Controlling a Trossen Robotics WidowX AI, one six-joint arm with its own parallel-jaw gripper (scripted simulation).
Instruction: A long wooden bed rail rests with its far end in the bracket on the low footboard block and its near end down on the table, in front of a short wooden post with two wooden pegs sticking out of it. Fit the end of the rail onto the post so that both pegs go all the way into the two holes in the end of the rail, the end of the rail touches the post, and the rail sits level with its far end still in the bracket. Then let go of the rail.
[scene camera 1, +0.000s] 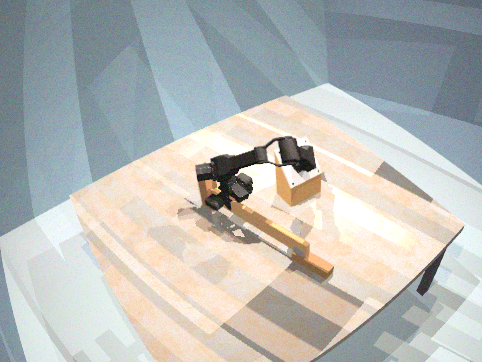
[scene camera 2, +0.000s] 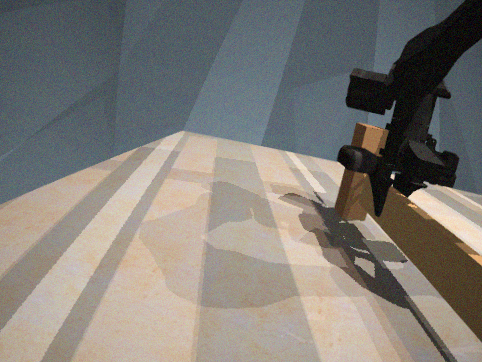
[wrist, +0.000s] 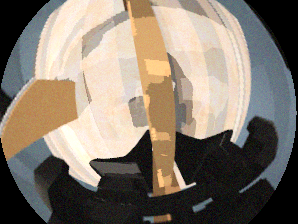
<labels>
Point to a short post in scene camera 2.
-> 347, 205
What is my gripper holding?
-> A wooden rail.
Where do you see a wooden rail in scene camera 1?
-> At 287, 238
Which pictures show my gripper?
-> Scene camera 1, scene camera 2 and the wrist view: all of them.
</labels>
